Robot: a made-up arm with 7 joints. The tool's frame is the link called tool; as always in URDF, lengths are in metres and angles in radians. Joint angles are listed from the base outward.
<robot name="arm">
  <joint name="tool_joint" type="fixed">
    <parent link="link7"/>
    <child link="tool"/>
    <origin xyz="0.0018 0.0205 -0.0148" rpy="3.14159 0 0"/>
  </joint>
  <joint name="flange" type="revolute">
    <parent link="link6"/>
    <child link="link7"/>
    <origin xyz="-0.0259 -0.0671 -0.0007" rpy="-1.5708 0 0"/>
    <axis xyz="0 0 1"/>
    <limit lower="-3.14" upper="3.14"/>
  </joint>
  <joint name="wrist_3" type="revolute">
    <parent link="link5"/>
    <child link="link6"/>
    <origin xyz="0.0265 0.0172 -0.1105" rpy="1.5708 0 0"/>
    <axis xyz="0 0 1"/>
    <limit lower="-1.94" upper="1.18"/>
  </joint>
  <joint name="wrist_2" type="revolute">
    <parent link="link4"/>
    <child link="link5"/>
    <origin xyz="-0.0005 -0.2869 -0.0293" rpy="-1.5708 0 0"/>
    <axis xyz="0 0 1"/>
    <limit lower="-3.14" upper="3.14"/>
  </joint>
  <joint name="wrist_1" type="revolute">
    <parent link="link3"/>
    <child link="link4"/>
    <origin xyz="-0.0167 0.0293 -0.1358" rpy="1.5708 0 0"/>
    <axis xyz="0 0 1"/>
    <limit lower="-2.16" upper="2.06"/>
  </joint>
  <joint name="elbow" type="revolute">
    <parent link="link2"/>
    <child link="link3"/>
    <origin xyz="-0.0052 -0.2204 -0.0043" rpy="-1.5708 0 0"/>
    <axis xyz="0 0 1"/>
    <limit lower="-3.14" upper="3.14"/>
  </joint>
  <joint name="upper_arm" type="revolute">
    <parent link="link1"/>
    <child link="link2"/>
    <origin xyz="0.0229 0.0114 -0.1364" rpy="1.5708 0 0"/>
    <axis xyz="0 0 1"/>
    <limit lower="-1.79" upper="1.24"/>
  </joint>
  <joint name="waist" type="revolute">
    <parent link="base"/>
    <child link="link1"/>
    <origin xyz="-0.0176 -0.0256 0.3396" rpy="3.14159 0 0"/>
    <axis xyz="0 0 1"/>
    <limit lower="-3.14" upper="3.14"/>
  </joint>
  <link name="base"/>
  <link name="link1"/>
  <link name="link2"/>
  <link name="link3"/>
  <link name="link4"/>
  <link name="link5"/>
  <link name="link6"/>
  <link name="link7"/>
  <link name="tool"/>
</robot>
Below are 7 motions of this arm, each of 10 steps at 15 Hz.
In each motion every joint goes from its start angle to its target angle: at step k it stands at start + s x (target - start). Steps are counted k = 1, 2, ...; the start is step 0. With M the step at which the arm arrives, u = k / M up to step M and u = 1 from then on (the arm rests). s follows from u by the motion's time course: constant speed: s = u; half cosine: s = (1 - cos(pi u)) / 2; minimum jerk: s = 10 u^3 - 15 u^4 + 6 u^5.
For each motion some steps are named. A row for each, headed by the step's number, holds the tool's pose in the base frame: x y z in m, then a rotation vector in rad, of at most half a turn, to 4 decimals.
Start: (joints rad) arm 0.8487 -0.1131 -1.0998 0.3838 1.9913 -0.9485 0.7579
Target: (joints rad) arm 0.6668 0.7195 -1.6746 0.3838 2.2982 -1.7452 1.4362
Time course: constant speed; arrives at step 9
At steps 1, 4, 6, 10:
1: 0.0938 0.0185 1.2088 -0.9585 -1.1943 -1.9591
4: 0.2165 -0.0904 1.1532 -0.8204 -1.3719 -1.7743
6: 0.2952 -0.1515 1.0955 -0.6459 -1.4615 -1.6780
10: 0.4055 -0.2225 0.9815 -0.2973 -1.5277 -1.5934

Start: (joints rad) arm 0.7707 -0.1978 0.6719 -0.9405 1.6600 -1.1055 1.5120
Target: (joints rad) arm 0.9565 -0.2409 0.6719 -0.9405 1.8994 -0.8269 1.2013
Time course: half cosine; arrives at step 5
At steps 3, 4, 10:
3: -0.0882 0.4021 0.9907 -0.0906 1.0352 0.9272
4: -0.0728 0.4147 0.9913 -0.1130 0.9781 0.9564
10: -0.0668 0.4193 0.9914 -0.1239 0.9585 0.9666

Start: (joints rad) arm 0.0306 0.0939 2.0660 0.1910 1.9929 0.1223 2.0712
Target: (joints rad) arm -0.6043 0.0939 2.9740 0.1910 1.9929 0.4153 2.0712
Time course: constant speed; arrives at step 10
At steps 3, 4, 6, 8, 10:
3: -0.0027 -0.0494 1.3168 -0.0415 -0.1229 0.0250
4: -0.0047 -0.0387 1.3178 -0.0773 -0.1379 -0.0027
6: -0.0096 -0.0171 1.3194 -0.1494 -0.1673 -0.0577
8: -0.0153 0.0046 1.3202 -0.2221 -0.1959 -0.1127
10: -0.0218 0.0261 1.3203 -0.2951 -0.2234 -0.1676

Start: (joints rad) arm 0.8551 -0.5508 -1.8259 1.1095 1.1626 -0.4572 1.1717
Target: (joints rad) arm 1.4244 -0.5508 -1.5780 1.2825 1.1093 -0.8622 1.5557
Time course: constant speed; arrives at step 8
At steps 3, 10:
3: 0.1387 0.4210 0.9354 -1.1881 -1.0610 -1.3564
10: 0.2948 0.2719 0.9195 -1.3594 -1.1480 -1.7173

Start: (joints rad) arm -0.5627 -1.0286 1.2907 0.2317 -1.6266 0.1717 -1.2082
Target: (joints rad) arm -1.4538 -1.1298 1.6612 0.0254 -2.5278 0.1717 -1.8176
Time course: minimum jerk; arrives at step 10
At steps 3, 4, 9, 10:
3: -0.4723 -0.5580 0.8848 -0.4233 -1.0230 2.3279
4: -0.4209 -0.6110 0.8689 -0.5434 -1.1053 2.5611
9: -0.1225 -0.7648 0.8041 0.8065 0.9496 -1.9914
10: -0.1181 -0.7657 0.8033 0.8080 0.9459 -1.9771

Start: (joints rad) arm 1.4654 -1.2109 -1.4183 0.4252 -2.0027 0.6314 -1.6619
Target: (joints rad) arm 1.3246 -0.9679 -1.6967 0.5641 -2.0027 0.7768 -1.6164
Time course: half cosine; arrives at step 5
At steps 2, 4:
2: 0.0392 0.6752 0.8014 -0.6534 -2.0292 -1.7240
4: 0.0191 0.6376 0.8539 -0.6123 -1.8763 -1.5637

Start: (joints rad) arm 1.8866 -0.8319 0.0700 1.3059 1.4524 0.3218 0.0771
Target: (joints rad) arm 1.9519 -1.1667 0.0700 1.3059 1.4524 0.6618 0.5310
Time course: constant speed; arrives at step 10
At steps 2, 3, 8, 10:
2: -0.1143 0.1288 1.1325 -0.6801 -0.5083 2.5365
3: -0.1081 0.1505 1.1274 -0.7032 -0.4695 2.4877
8: -0.0746 0.2545 1.0905 -0.8354 -0.3141 2.2439
10: -0.0603 0.2934 1.0707 -0.8944 -0.2691 2.1487

